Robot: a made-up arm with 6 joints. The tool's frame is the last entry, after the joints.
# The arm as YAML. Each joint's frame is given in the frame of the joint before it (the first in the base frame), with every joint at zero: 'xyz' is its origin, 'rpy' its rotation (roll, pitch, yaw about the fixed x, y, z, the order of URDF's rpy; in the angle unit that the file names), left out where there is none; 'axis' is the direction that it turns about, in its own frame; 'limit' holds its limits. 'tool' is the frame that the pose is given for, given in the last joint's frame.
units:
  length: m
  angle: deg
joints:
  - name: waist
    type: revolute
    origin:
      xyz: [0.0, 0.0, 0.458]
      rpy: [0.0, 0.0, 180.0]
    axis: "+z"
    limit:
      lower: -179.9
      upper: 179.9
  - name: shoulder
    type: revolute
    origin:
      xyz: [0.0, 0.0, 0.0]
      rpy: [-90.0, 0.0, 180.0]
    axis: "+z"
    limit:
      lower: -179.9
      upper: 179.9
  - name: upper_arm
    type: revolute
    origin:
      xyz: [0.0, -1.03, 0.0]
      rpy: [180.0, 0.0, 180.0]
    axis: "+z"
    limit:
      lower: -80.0
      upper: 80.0
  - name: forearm
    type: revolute
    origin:
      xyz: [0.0, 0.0, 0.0]
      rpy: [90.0, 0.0, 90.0]
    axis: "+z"
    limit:
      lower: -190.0
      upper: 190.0
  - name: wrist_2
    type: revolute
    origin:
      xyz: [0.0, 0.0, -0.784]
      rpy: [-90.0, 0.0, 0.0]
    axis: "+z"
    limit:
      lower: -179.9
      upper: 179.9
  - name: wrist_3
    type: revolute
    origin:
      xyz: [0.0, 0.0, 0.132]
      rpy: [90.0, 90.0, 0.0]
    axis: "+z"
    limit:
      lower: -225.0
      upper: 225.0
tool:
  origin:
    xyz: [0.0, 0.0, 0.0]
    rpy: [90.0, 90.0, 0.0]
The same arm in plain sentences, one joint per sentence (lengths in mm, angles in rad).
The arm has six revolute joints in a row. What follows holds with every joint at zero, and every direction is one of the base frame's.
The first joint sits 458 mm along +z from the base frame's origin and rotates about +z, from -3.1398 to 3.1398 rad.
The second joint sits at the same point as the first joint and rotates about +y, from -3.1398 to 3.1398 rad.
The third joint sits 1030 mm along +z from the second joint and rotates about -y, from -1.3963 to 1.3963 rad.
The fourth joint sits at the same point as the third joint and rotates about -x, from -3.3161 to 3.3161 rad.
The fifth joint sits 784 mm along +x from the fourth joint and rotates about -y, from -3.1398 to 3.1398 rad.
The sixth joint sits 132 mm along -y from the fifth joint and rotates about -x, from -3.927 to 3.927 rad.
The tool frame, which is the frame that the pose is given for, sits at the same point as the sixth joint; its axes are parallel to the base frame's.

